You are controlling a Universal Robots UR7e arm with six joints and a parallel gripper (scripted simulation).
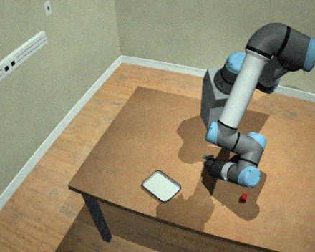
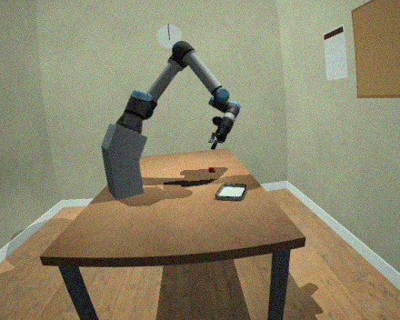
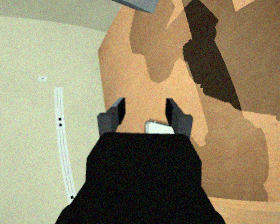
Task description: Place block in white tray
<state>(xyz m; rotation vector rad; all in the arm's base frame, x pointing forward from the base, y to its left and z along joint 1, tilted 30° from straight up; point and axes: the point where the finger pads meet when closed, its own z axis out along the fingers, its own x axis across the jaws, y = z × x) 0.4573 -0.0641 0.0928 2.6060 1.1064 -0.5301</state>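
Right now the small red block is 210 mm below my hand, 200 mm to the left of it and 30 mm ahead of it. From my hand the other things lie so: white tray (210 mm to the right, 210 mm below, 30 mm ahead).
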